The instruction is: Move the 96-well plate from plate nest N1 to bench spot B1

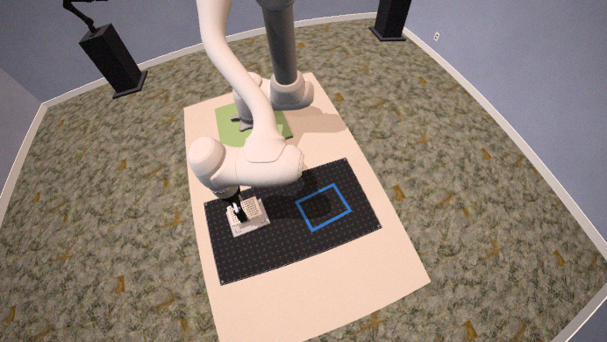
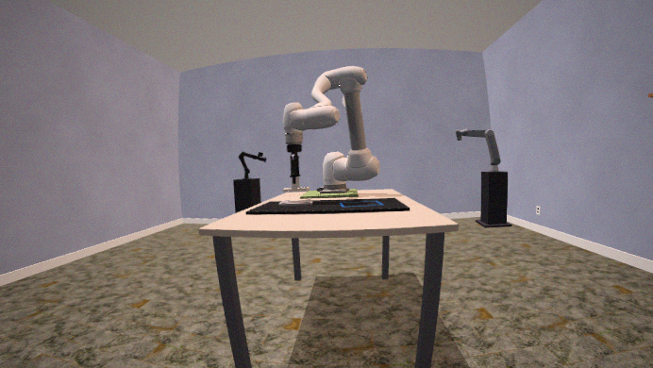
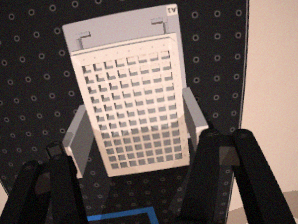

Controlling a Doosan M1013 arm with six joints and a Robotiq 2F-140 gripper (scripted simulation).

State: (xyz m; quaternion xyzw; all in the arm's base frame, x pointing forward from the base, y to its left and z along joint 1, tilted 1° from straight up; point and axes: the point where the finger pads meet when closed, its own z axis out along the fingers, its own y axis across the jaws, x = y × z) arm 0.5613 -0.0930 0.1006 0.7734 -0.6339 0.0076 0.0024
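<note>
The grey plate nest N1 lies 90 mm below my hand. Also, from my hand: white 96-well plate: 20 mm below.
</note>
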